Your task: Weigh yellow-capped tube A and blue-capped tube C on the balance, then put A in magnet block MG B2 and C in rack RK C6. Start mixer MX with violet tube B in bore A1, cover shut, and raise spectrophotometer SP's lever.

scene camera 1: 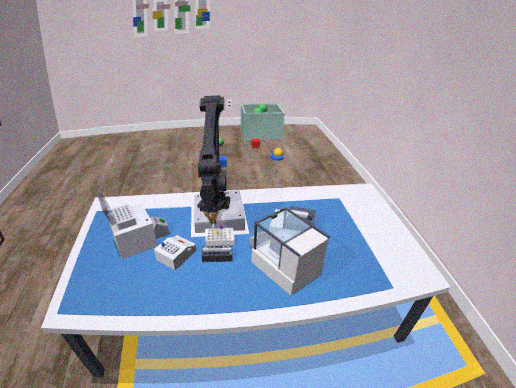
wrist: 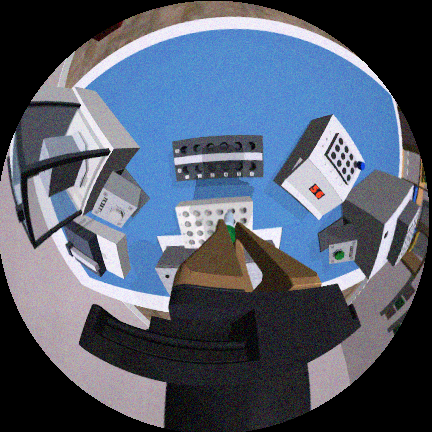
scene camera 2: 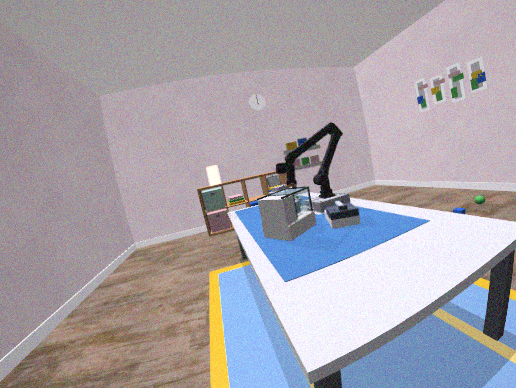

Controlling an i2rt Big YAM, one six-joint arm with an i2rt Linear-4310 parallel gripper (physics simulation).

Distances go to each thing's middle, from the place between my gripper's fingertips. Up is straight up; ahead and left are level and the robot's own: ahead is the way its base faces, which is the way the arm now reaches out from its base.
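Labels:
Green-button unit (wrist: 339,237): 300 mm to the right of my hand, 70 mm behind, 90 mm below. Balance (scene camera 1: 288,249): 310 mm to the left of my hand, 100 mm ahead, 20 mm below.

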